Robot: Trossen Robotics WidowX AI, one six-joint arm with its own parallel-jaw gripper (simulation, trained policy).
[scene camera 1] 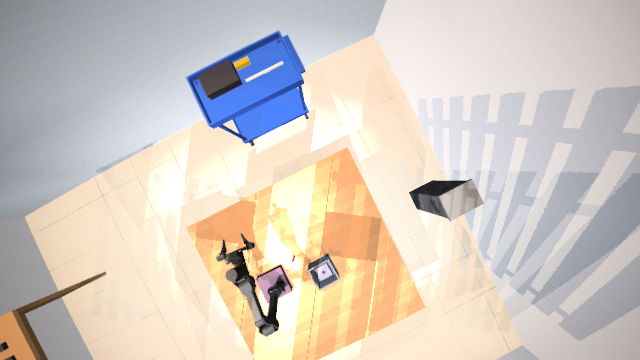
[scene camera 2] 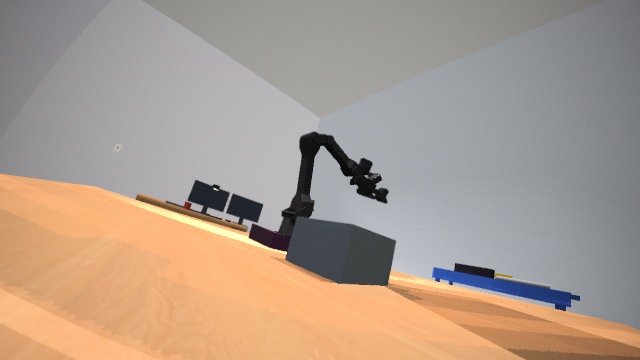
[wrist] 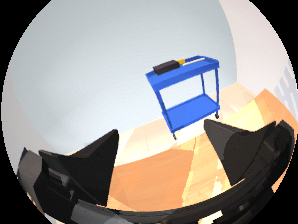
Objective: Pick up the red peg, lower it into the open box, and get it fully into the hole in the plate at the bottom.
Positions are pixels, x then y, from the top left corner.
Labels:
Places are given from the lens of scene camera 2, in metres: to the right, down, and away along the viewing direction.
grey box [scene camera 2: 345,253]: 0.04, 0.12, 0.33

